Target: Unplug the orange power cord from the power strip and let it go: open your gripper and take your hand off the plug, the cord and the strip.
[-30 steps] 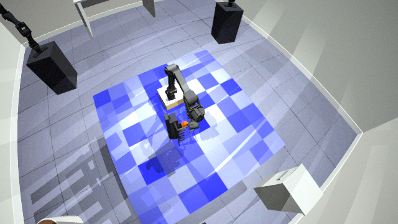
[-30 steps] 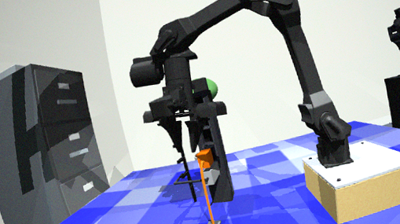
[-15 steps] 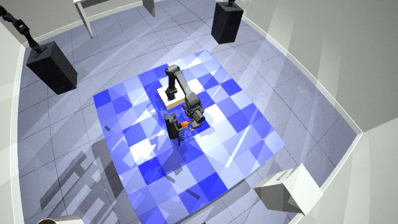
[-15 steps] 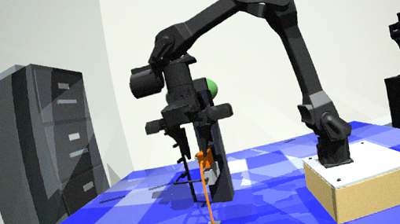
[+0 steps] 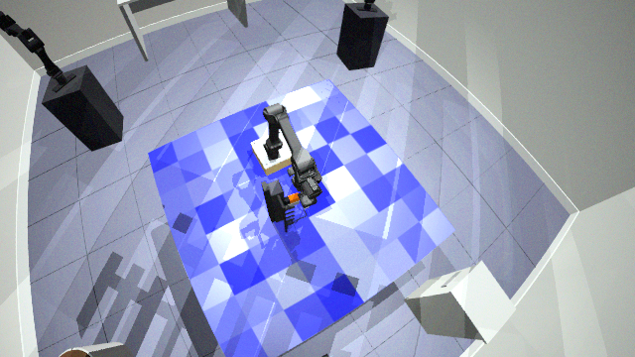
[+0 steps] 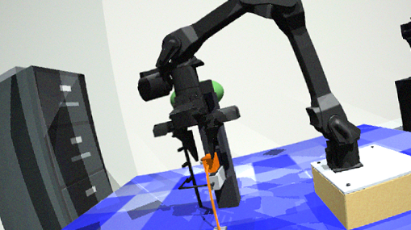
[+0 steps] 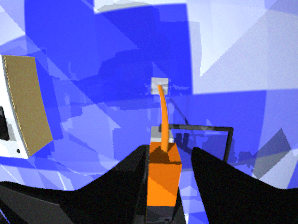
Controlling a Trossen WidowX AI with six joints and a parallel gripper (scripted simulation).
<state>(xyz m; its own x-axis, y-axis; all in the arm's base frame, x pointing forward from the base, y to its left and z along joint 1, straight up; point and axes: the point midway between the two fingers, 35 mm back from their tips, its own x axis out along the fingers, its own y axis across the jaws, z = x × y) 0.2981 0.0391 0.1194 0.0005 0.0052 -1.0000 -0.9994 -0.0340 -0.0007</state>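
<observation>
The orange plug is 5 cm to the right of my gripper tip and 1 cm below it. Round my gripper tip: grey anchor 16 cm below, 3 cm to the left.
</observation>
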